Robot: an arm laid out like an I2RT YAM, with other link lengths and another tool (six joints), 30 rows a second.
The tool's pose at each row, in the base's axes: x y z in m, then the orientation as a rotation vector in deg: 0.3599, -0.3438, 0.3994, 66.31, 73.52, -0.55; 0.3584, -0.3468, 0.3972, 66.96, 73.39, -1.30; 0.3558, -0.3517, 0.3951, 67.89, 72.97, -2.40; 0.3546, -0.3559, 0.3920, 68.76, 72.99, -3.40; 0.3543, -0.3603, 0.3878, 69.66, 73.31, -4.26; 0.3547, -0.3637, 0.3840, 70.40, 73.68, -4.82; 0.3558, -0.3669, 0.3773, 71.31, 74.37, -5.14
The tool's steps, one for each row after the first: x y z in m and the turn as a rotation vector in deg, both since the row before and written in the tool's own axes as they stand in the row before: -0.0006, -0.0038, 0.0012, 0.84, -0.30, -0.05; -0.0022, -0.0052, 0.0018, 1.18, -0.62, 0.02; -0.0005, -0.0047, 0.0026, 1.17, -0.23, -0.15; 0.0006, -0.0049, 0.0036, 1.18, 0.09, -0.20; 0.0011, -0.0036, 0.0034, 0.92, 0.23, -0.14; 0.0036, -0.0049, 0.0044, 0.99, 0.63, -0.08
